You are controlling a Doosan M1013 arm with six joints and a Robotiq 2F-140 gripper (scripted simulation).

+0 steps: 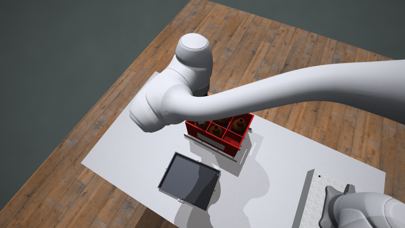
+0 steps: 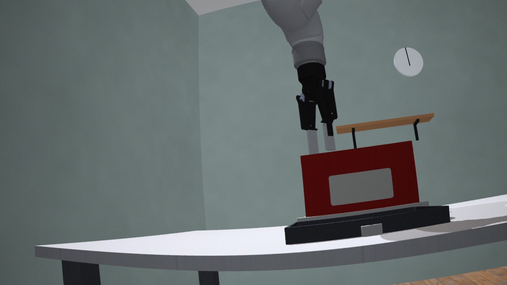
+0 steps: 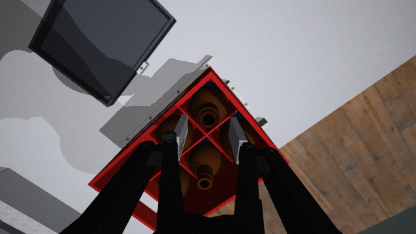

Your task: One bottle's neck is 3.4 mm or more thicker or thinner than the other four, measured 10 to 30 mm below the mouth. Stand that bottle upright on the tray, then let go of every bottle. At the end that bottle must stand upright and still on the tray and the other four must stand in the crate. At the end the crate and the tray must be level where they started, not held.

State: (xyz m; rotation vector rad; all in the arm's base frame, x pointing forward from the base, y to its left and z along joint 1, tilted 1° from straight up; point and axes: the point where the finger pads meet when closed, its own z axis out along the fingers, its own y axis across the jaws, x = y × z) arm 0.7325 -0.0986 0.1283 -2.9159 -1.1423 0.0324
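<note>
Right now the crate is 9 cm behind my hand, 4 cm to the right of it and 13 cm below it. Round my hand: dark tray 7 cm behind, 25 cm to the left, 20 cm below.
</note>
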